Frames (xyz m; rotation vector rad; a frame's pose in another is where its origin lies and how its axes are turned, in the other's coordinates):
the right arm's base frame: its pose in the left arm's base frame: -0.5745 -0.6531 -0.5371 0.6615 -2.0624 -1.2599
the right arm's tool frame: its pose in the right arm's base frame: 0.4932 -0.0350 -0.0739 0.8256 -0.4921 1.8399
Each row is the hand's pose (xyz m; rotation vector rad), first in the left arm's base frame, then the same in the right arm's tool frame.
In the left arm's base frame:
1: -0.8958 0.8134 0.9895 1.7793 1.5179 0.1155
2: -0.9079 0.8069 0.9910 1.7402 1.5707 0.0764
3: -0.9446 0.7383 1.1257 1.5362 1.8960 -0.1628
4: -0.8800 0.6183 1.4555 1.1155 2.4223 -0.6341
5: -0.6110 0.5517 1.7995 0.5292 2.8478 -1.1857
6: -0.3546 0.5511 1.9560 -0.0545 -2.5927 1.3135
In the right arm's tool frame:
1: 2.0029 0.0303 -1.2066 -1.2017 -0.7018 0.8197
2: 2.0027 0.0186 -1.1993 -1.1656 -0.7309 0.7746
3: 1.9934 -0.1192 -1.2709 -0.9164 -0.8283 0.5104
4: 1.9469 -0.3355 -1.5509 -0.4194 -0.8794 0.0676
5: 1.8641 -0.4051 -1.9792 0.1366 -0.8196 -0.3601
6: 1.7957 -0.3376 -2.2638 0.4755 -0.7412 -0.6138

